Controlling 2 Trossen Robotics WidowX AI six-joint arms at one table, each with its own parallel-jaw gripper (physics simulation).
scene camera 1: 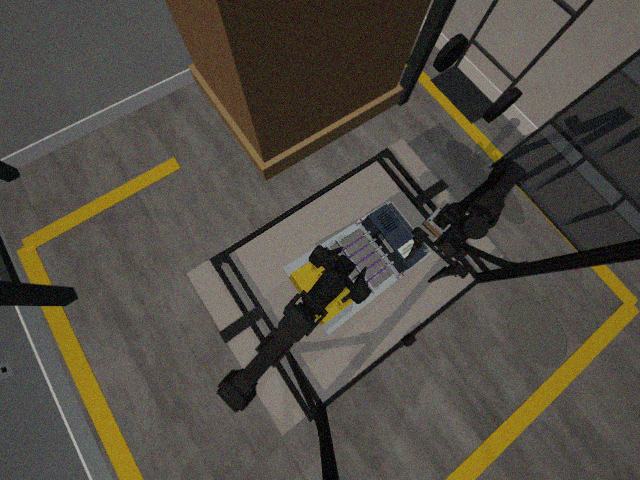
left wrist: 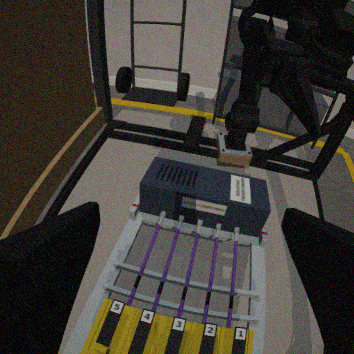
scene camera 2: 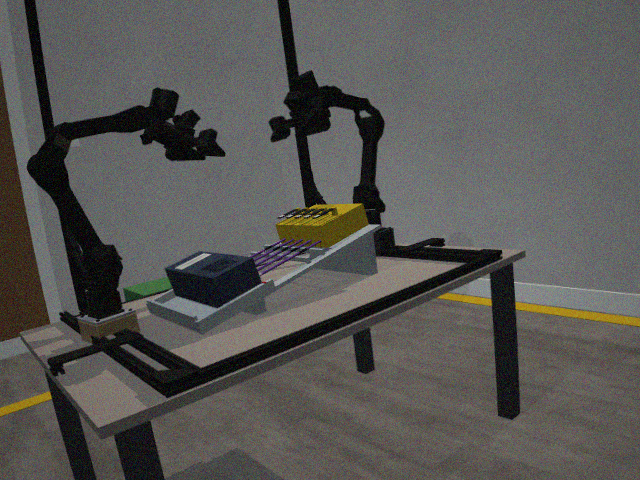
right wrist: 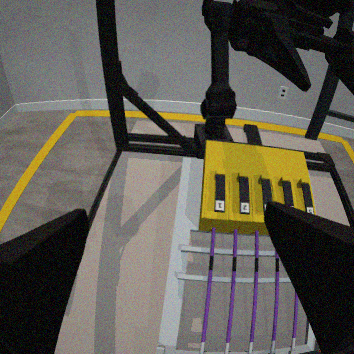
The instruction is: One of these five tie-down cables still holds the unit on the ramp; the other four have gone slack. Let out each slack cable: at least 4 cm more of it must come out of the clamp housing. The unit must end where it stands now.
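Observation:
The dark blue unit (scene camera 1: 388,226) (scene camera 2: 214,276) (left wrist: 205,190) rests low on the pale ramp (scene camera 2: 354,253) (left wrist: 257,280) (right wrist: 172,295). The yellow clamp housing (scene camera 1: 306,275) (scene camera 2: 338,222) (right wrist: 255,157) stands at its upper end, with black levers numbered 1 to 5. Purple cables (scene camera 2: 279,258) (left wrist: 192,260) (right wrist: 233,295) run side by side to the unit, each with a black mark close to the housing; which are slack cannot be told. My left gripper (scene camera 1: 352,261) (left wrist: 195,216) is open and empty above the housing end. My right gripper (scene camera 2: 214,155) (right wrist: 177,216) is open and empty, high above the unit's end.
A black frame (scene camera 2: 330,324) borders the table. A green block (scene camera 2: 147,288) lies behind the unit in scene camera 2. Two light crossbars run under the cables. A tall brown cabinet (scene camera 1: 320,67) stands beyond the table, and a hand truck (left wrist: 159,68) stands by the wall.

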